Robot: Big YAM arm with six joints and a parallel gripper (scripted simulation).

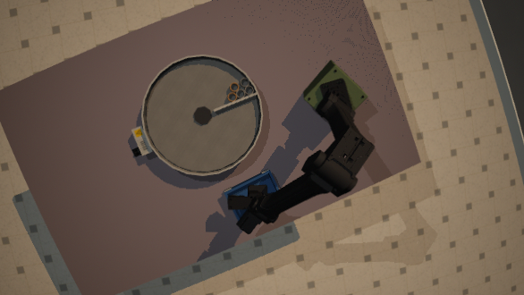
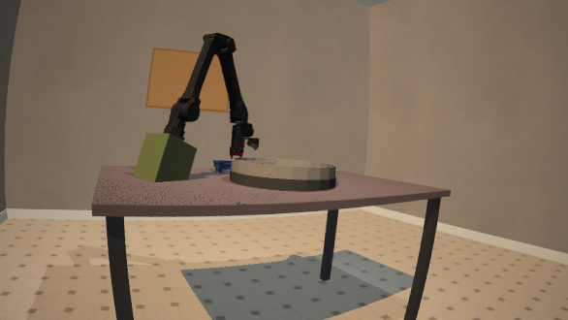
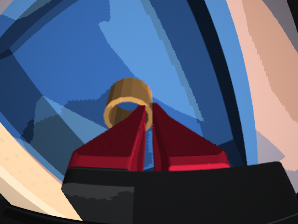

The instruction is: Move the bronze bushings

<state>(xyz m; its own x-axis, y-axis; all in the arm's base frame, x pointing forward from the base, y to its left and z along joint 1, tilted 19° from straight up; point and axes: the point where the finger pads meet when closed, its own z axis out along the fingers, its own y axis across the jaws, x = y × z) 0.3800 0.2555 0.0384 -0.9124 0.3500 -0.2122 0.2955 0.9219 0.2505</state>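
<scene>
My hand is 1 cm to the right of the blue crate and 1 cm above it. Also, from my hand: turntable 9 cm ahead, 34 cm to the right, 2 cm above.
</scene>
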